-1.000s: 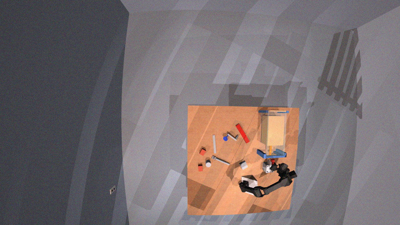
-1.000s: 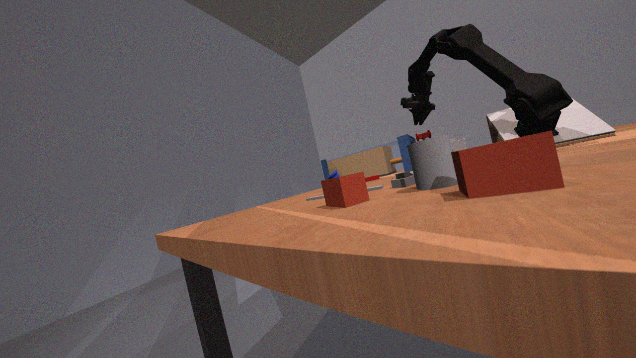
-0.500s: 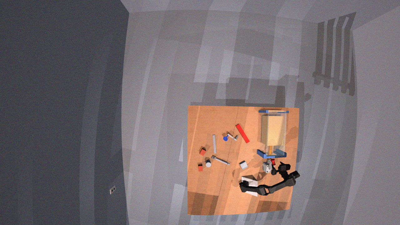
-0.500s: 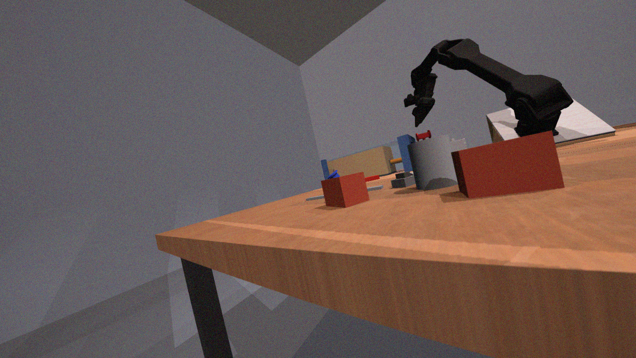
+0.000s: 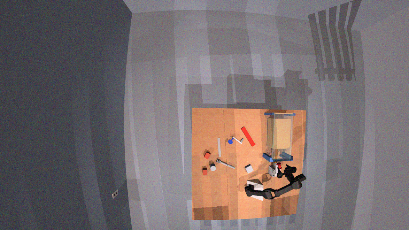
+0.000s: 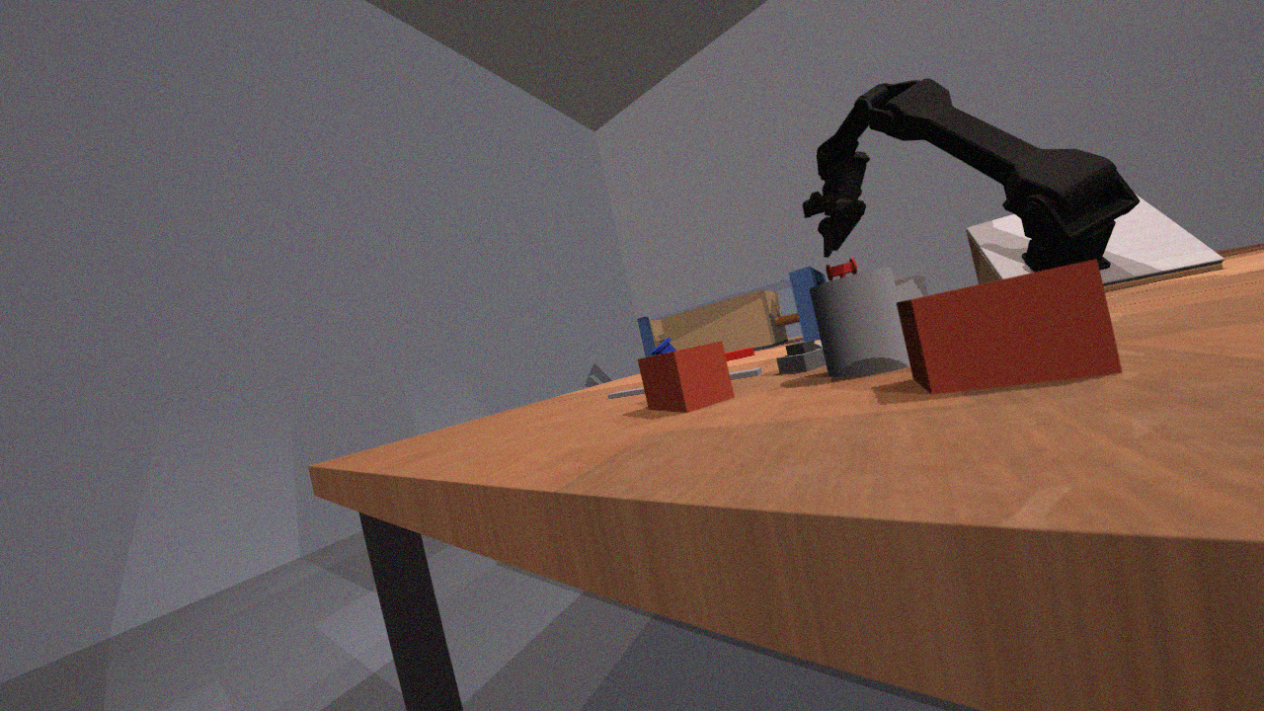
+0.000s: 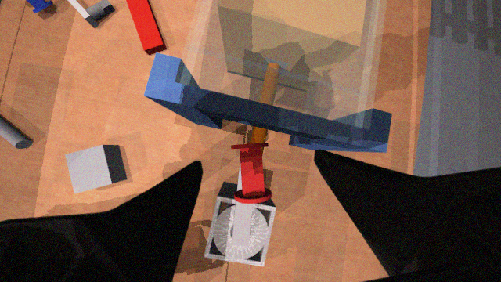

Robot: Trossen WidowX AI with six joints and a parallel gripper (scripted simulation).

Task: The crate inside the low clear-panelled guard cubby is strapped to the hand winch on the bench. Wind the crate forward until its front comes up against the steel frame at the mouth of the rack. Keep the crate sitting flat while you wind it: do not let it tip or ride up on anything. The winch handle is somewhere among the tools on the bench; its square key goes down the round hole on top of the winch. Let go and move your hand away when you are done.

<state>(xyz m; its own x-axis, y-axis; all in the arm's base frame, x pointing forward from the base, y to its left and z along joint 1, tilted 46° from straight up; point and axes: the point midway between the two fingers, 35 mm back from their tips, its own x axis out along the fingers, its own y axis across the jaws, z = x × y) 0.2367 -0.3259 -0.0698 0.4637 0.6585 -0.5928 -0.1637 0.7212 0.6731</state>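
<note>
My gripper tip is 1 cm past the red grip and 6 cm above it. Also, from my gripper tip: grey winch (13 cm behind, 16 cm below); then blue steel frame (4 cm ahead, 2 cm to the right, 9 cm below); then red-knobbed crank (5 cm behind, 9 cm below).
</note>
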